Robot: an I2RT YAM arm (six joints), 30 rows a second.
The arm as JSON. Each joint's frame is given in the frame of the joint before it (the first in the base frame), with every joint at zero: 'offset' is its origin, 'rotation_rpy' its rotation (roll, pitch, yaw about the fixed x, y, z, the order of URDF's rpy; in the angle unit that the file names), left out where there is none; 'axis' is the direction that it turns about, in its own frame. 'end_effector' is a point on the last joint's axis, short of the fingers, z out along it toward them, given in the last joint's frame.
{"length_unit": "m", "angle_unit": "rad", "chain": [
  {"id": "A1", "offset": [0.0, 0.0, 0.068], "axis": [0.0, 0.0, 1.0]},
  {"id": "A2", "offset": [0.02, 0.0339, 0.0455], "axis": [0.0, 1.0, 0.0]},
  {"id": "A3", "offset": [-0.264, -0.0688, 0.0], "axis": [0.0, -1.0, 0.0]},
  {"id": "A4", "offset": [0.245, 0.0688, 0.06], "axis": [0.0, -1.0, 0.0]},
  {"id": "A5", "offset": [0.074, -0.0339, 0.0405], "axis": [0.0, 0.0, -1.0]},
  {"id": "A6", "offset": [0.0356, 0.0, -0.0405], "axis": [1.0, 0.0, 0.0]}
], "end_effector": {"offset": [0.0, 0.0, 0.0], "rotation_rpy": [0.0, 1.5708, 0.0]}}
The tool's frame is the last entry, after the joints.
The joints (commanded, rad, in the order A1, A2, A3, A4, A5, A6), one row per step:
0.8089 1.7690 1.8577 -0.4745 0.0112 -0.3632
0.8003 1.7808 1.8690 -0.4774 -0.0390 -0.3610
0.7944 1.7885 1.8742 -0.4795 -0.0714 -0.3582
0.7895 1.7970 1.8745 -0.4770 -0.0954 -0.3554
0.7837 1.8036 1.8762 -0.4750 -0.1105 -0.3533
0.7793 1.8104 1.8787 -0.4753 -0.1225 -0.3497
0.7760 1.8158 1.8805 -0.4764 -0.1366 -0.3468
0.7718 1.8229 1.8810 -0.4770 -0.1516 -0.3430
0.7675 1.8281 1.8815 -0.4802 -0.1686 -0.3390
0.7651 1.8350 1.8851 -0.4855 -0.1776 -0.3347
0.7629 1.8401 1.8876 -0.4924 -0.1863 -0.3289
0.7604 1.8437 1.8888 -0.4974 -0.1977 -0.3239
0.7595 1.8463 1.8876 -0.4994 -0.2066 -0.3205
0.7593 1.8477 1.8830 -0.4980 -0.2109 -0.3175
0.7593 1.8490 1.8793 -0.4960 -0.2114 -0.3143
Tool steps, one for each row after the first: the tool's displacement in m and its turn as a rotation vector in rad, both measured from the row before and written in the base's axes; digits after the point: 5 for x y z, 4 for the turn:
0.00331 0.00088 -0.00109 0.0121 0.0175 0.0370
0.00229 0.00048 -0.00147 0.0070 0.0140 0.0230
0.00264 0.00097 -0.00300 0.0041 0.0126 0.0162
0.00271 0.00002 -0.00184 0.0033 0.0077 0.0073
0.00232 0.00029 -0.00190 0.0022 0.0092 0.0052
0.00164 0.00035 -0.00165 0.0023 0.0094 0.0085
0.00227 0.00046 -0.00274 0.0014 0.0122 0.0080
0.00177 -0.00002 -0.00223 0.0017 0.0135 0.0096
0.00163 0.00058 -0.00210 -0.0010 0.0120 0.0040
0.00117 0.00023 -0.00190 -0.0009 0.0138 0.0032
0.00096 -0.00002 -0.00153 0.0010 0.0125 0.0056
0.00049 0.00036 -0.00165 0.0005 0.0095 0.0056
0.00034 0.00041 -0.00199 -0.0003 0.0069 0.0023
0.00037 0.00037 -0.00160 -0.0003 0.0047 -0.0010

